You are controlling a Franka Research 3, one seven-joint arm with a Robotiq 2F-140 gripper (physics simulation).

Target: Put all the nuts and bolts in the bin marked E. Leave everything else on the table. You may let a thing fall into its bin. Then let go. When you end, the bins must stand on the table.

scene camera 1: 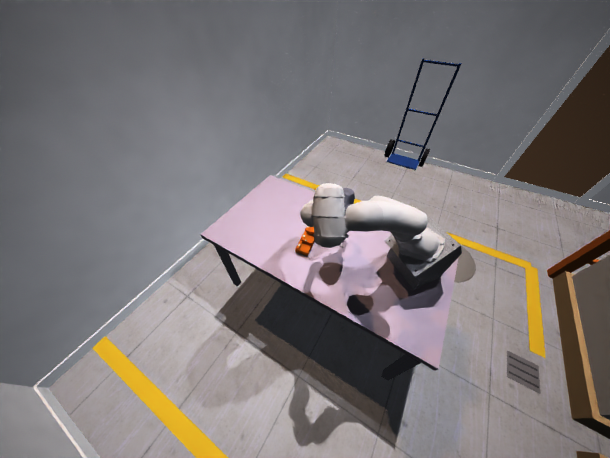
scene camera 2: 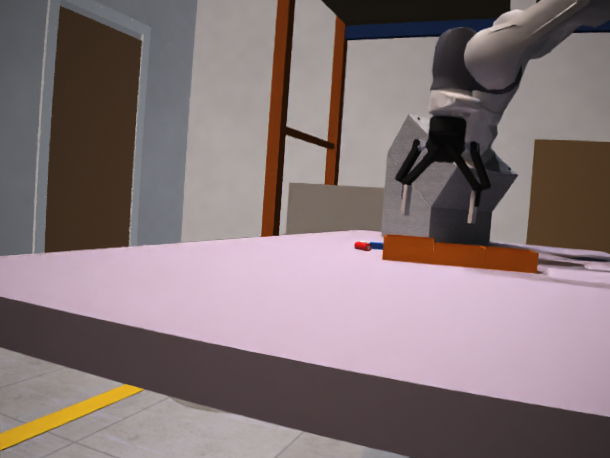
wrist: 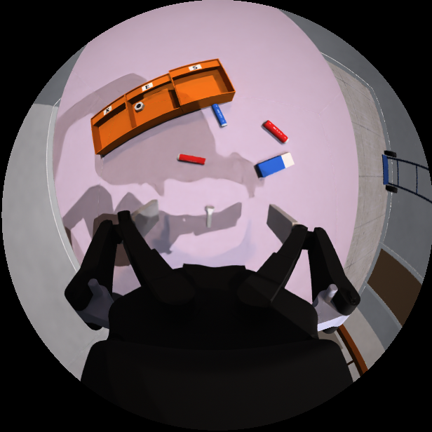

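Note:
A silver bolt (wrist: pixel 209 216) lies on the table (scene camera 2: pixel 200 300) (wrist: pixel 310 100) in the wrist view, between and below the spread fingers. A steel nut (wrist: pixel 139 106) lies inside the orange bin marked E (wrist: pixel 160 107), near its X side. My gripper (scene camera 2: pixel 438 205) (wrist: pixel 213 211) is open and empty. It points down, above table height, on the arm's side of the bin row. The arm hides it in scene camera 1. The bolt does not show in either scene view.
Bin X (wrist: pixel 112 131) and bin S (wrist: pixel 202 85) flank bin E. A blue cylinder (wrist: pixel 219 115) lies by bin S. Two red cylinders (wrist: pixel 191 159) (wrist: pixel 275 131) and a blue and white block (wrist: pixel 274 165) lie between the bins and my gripper's side.

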